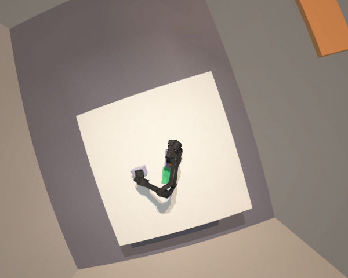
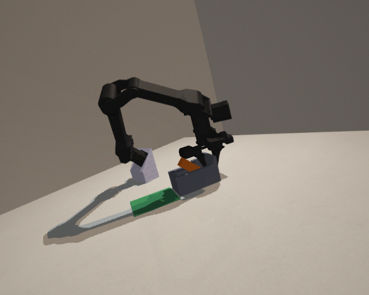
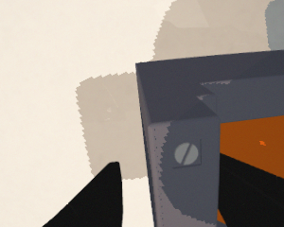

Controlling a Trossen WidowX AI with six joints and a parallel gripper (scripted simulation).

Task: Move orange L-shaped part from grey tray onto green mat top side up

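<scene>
The orange L-shaped part lies 2 cm behind my gripper tip, 5 cm to the right of it and 1 cm above it. Also, from my gripper tip: green mat: 6 cm behind, 22 cm to the right, 5 cm below.
</scene>
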